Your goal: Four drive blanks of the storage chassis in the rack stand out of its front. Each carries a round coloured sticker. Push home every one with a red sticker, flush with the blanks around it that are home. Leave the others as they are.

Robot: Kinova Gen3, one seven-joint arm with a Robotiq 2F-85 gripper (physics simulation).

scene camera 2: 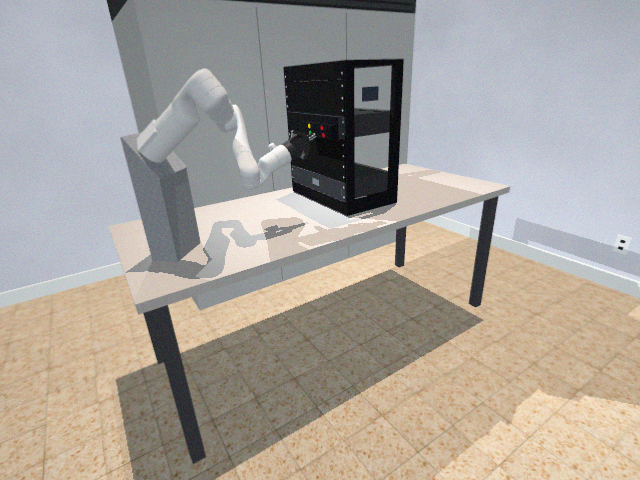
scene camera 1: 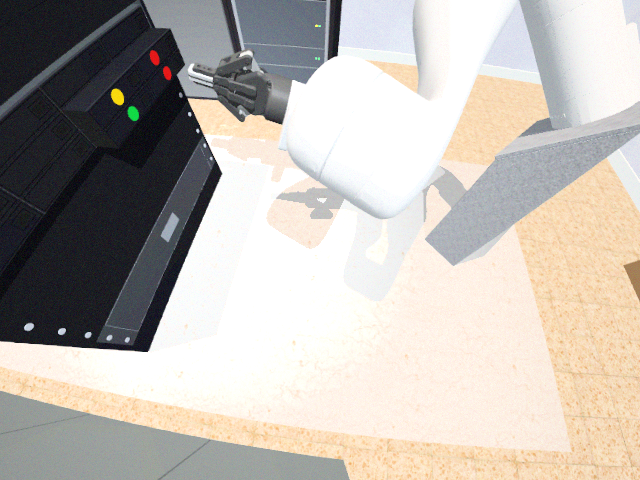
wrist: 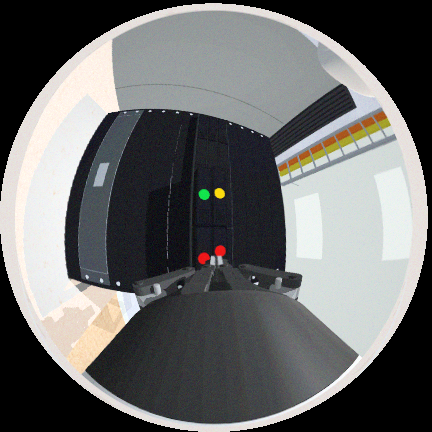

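Observation:
Four drive blanks stand out of the storage chassis (scene camera 1: pixel 32 142) (wrist: pixel 212 131) as a raised dark block. The two with red stickers are one above the other: upper sticker (scene camera 1: pixel 154 57) (scene camera 2: pixel 321 127) (wrist: pixel 220 251), lower sticker (scene camera 1: pixel 166 72) (scene camera 2: pixel 323 135) (wrist: pixel 203 258). Beside them are the blanks with a yellow sticker (scene camera 1: pixel 117 96) (scene camera 2: pixel 309 126) (wrist: pixel 219 193) and a green sticker (scene camera 1: pixel 133 113) (scene camera 2: pixel 310 132) (wrist: pixel 204 194). My gripper (scene camera 1: pixel 192 71) (scene camera 2: pixel 313 136) (wrist: pixel 215 262) is shut and empty, its tips in front of the red-stickered end. Scene camera 1 shows a small gap; contact is not visible.
The black rack (scene camera 1: pixel 160 297) (scene camera 2: pixel 349 155) stands on the table (scene camera 2: pixel 444 193). A grey panel (scene camera 1: pixel 147 273) (scene camera 2: pixel 330 186) (wrist: pixel 94 210) is low on its front. The arm's grey pedestal (scene camera 1: pixel 509 188) (scene camera 2: pixel 168 211) stands at the other end of the table. Grey cabinets (scene camera 2: pixel 305 41) are behind.

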